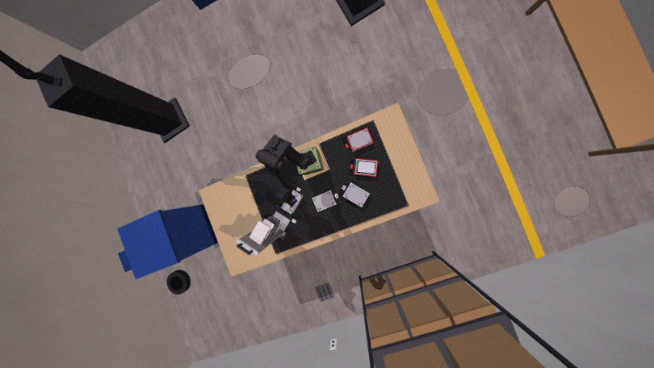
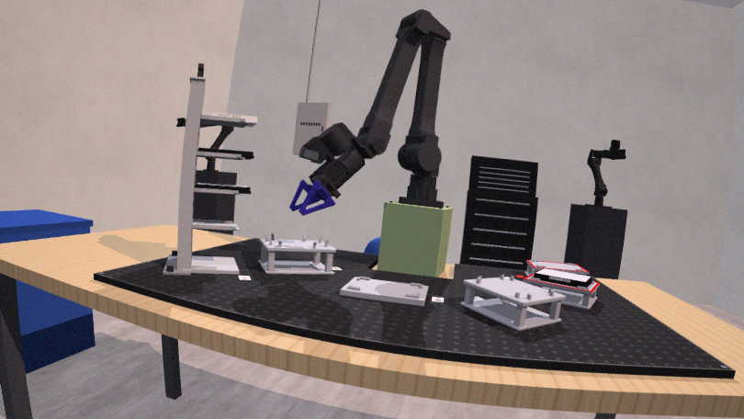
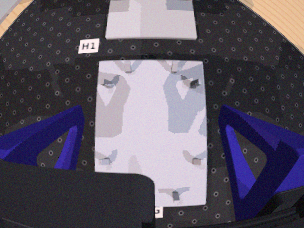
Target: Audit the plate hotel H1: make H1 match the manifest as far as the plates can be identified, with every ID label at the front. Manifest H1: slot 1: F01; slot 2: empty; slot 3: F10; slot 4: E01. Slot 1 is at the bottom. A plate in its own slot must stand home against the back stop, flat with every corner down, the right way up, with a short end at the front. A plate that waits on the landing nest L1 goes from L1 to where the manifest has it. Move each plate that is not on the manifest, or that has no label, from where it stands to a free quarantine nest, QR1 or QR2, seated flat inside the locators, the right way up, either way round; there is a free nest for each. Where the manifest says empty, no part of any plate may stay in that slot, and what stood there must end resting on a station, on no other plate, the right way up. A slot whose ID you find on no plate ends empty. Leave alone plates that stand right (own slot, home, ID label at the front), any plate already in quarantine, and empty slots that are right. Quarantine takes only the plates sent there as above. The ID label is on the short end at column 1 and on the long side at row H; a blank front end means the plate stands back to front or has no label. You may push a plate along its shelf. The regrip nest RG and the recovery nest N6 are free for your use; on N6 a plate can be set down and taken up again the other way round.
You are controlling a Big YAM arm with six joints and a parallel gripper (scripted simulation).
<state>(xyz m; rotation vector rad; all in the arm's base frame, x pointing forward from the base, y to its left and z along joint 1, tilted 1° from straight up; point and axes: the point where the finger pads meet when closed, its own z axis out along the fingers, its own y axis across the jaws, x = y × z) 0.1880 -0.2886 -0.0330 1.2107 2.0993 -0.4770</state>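
The white well plate lies 90 mm ahead of my hand, 160 mm to the right of it and 190 mm above it. The rest, counted from my hand: RG label: 50 mm behind, 90 mm to the left, 140 mm below; then H1 tag: 150 mm ahead, 70 mm to the right, 140 mm below; then regrip nest RG: 90 mm below.
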